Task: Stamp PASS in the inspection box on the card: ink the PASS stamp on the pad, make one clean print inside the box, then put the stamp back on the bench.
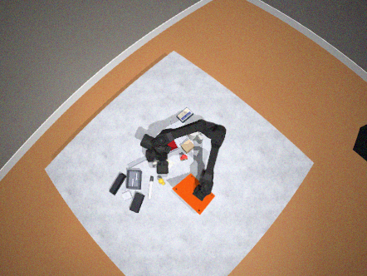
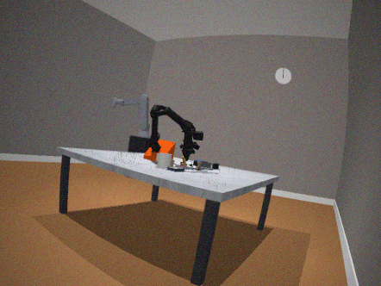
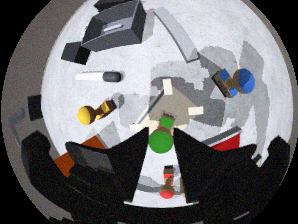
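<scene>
Now: gripper tip 50 mm above the cream card. From my gripper tip the other things lie so: green PASS stamp (20 mm below, 10 mm to the right, 10 mm behind); then blue-knobbed stamp (110 mm ahead, 30 mm to the right, 20 mm below); then yellow stamp (90 mm to the left, 60 mm behind, 20 mm below).
</scene>
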